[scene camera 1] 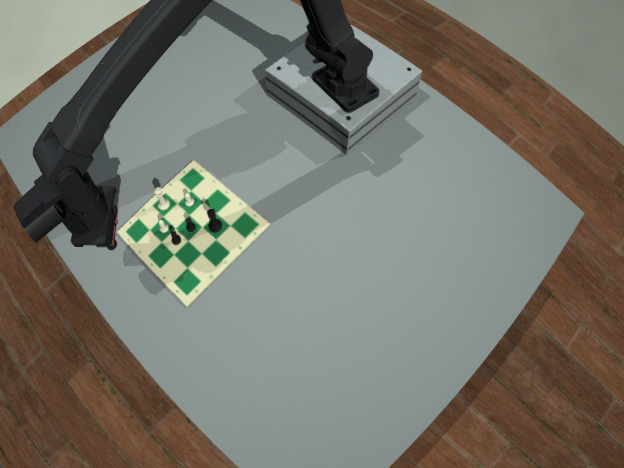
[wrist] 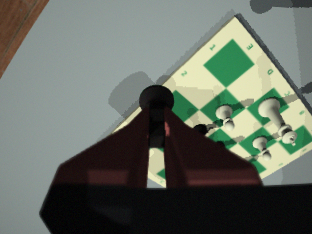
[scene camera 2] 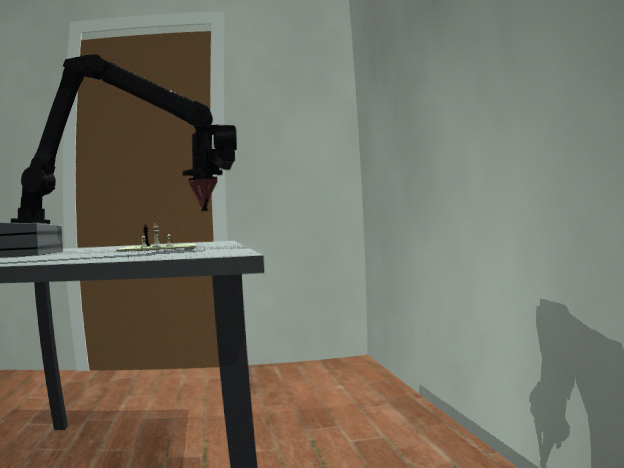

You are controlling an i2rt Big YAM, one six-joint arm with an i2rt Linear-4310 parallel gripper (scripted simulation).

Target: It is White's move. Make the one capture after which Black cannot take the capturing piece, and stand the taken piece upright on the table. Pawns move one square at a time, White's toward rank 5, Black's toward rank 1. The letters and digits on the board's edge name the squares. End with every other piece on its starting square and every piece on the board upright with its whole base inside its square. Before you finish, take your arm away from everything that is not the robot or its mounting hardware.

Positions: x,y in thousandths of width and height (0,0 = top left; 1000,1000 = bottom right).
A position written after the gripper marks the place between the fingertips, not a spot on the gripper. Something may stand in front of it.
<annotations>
gripper: scene camera 1 179,516; wrist 502,498; scene camera 2 326,441
</annotations>
